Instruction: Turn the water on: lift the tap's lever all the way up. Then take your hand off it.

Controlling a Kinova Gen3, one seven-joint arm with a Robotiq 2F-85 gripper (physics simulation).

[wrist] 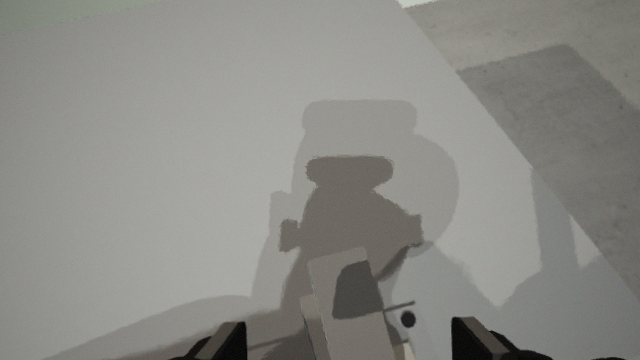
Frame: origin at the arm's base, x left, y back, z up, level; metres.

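Where they show: gripper, fingertip midpoint: (348,348).
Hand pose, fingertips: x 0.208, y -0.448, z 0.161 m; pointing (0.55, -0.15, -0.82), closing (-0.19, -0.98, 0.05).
Observation:
Things, the pixels of their top centre, and the offset from my fingertips. "*": a spot on its surface instead.
- tap's lever, surface spot: (350,300) * dx +0.029, dy -0.010, dz -0.036 m
- small dark round spot, surface spot: (408,319) * dx +0.068, dy -0.079, dz -0.213 m
The tap's lever (350,300) is a flat, light grey bar at the bottom centre of the wrist view, with a dark shadow patch on its face. It leans slightly and runs off the lower edge, so its base is hidden. My gripper (349,331) is open, with one black fingertip well to the left of the lever and the other well to the right. Gaps show between the lever and both fingers, and neither touches it. How high the lever is raised cannot be told from this view.
A pale, flat surface (150,150) lies behind the lever, with overlapping shadows of the arm and gripper on it. A small dark round spot (408,319) is right of the lever. Past the surface's slanted edge is a rough grey floor (590,125).

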